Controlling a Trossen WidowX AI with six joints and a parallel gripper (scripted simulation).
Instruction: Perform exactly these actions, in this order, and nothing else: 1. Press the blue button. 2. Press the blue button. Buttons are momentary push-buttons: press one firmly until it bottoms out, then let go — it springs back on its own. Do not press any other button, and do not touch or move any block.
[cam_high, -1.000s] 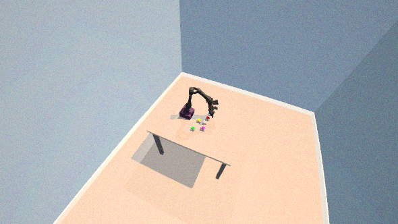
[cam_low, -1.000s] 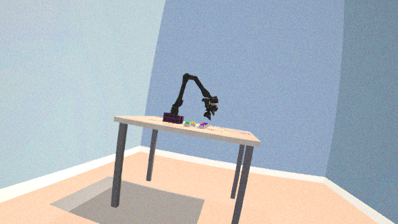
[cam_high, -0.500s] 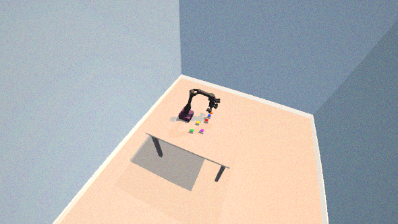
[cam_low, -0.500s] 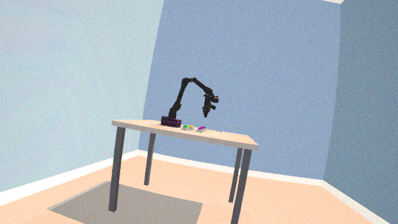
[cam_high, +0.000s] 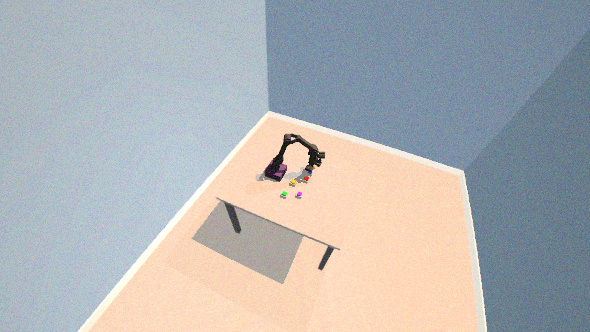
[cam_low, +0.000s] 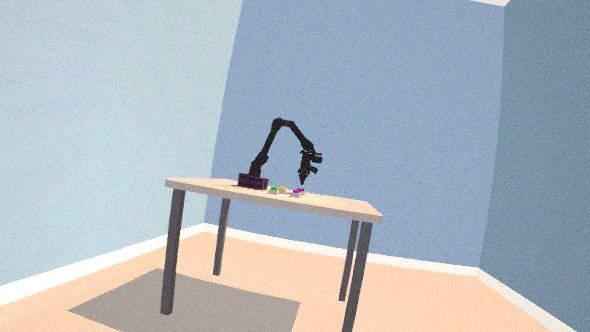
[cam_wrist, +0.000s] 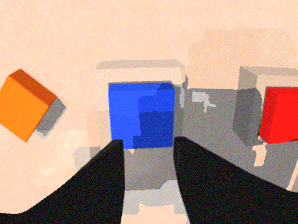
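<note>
Right now my gripper tip is 8 cm to the right of the orange block and 5 cm above it. Also, from my gripper tip: yellow button: 18 cm to the right, 9 cm behind, 3 cm below; then red button: 9 cm to the right, 3 cm below; then magenta button: 27 cm to the right, 3 cm below, 2 cm ahead.
</note>
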